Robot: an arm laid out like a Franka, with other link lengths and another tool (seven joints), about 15 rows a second.
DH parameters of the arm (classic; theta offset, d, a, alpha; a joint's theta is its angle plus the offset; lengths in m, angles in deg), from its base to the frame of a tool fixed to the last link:
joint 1: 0 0.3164 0 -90
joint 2: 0 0 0 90
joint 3: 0 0.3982 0.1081 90
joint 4: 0 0 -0.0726 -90
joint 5: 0 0.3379 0 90
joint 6: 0 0 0.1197 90
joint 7: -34.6 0.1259 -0.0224 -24
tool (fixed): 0 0.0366 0 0
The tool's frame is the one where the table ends.
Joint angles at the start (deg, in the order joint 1, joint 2, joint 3, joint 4, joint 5, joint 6, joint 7):
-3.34 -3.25 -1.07 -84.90 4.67 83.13 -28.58
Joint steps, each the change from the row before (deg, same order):
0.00 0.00 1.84 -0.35 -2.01 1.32 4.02
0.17 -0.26 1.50 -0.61 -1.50 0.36 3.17
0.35 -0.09 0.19 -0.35 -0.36 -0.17 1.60
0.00 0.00 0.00 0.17 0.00 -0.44 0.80
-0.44 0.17 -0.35 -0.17 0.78 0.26 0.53
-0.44 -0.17 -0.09 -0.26 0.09 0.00 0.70
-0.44 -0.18 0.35 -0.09 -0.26 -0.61 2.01
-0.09 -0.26 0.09 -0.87 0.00 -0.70 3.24
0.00 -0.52 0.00 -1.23 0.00 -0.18 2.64
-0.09 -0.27 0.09 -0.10 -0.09 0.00 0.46
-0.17 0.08 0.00 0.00 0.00 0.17 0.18
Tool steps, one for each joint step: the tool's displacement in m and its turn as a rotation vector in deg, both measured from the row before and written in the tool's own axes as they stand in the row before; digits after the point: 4 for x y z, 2 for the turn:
0.0111 -0.0034 -0.0012 -1.73 -2.24 1.66
0.0088 -0.0078 -0.0018 -0.77 -1.86 0.98
0.0023 -0.0044 0.0004 0.16 -0.94 0.78
-0.0008 -0.0009 -0.0009 0.22 -0.47 0.66
-0.0036 0.0025 0.0040 0.52 0.03 1.38
-0.0048 0.0011 0.0008 0.11 -0.49 1.12
-0.0034 -0.0021 -0.0008 0.22 -1.37 1.72
-0.0036 -0.0066 0.0033 0.97 -2.12 2.62
-0.0039 -0.0063 0.0028 0.62 -1.66 2.17
-0.0015 -0.0006 -0.0021 -0.20 -0.15 0.45
-0.0005 0.0014 0.0010 -0.06 -0.08 0.35

